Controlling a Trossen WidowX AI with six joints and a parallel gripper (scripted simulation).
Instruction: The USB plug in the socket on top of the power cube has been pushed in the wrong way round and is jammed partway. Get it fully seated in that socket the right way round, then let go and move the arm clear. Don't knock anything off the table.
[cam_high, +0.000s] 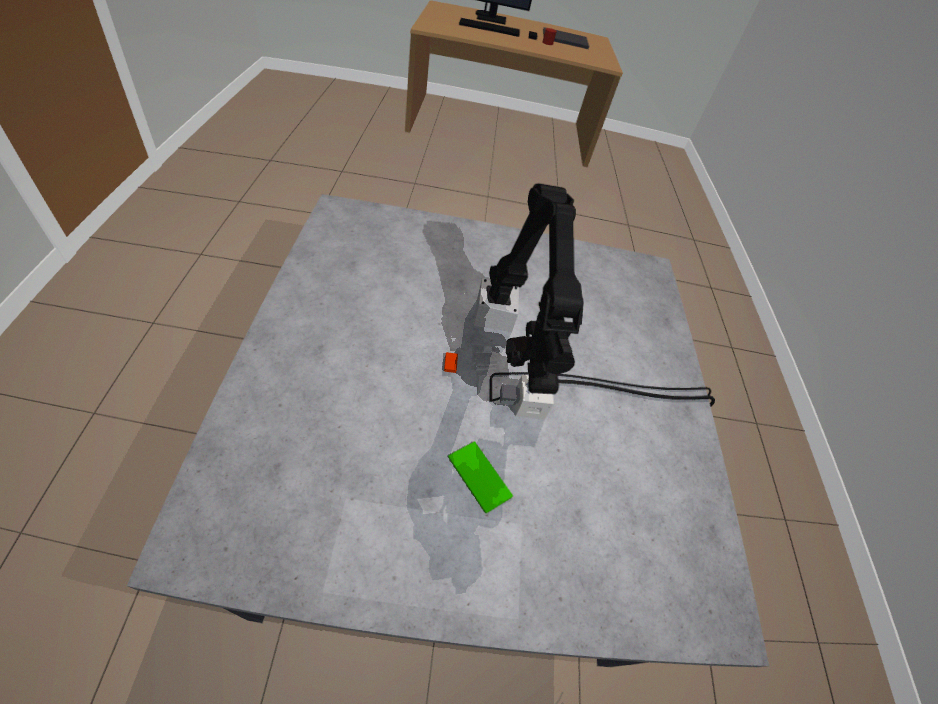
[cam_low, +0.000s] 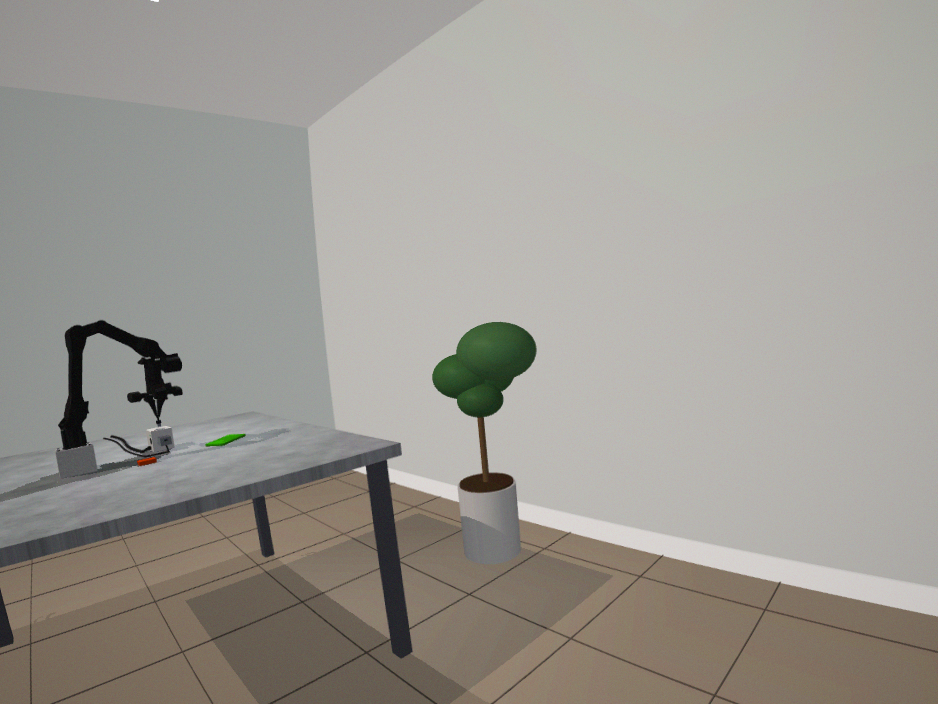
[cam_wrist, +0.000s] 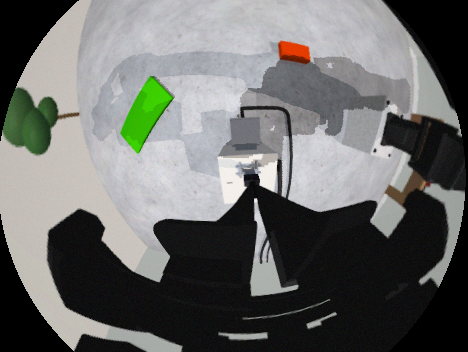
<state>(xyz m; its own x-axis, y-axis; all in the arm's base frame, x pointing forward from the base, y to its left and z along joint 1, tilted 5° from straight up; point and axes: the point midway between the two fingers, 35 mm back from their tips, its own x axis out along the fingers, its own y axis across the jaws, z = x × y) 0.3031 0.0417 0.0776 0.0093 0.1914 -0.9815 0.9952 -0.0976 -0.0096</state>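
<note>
Now: the USB plug 10 mm below my gripper tip. Also, from my gripper tip: green slab (200 mm ahead, 130 mm to the right, 120 mm below); small orange block (180 mm to the right, 120 mm below, 120 mm behind).
</note>
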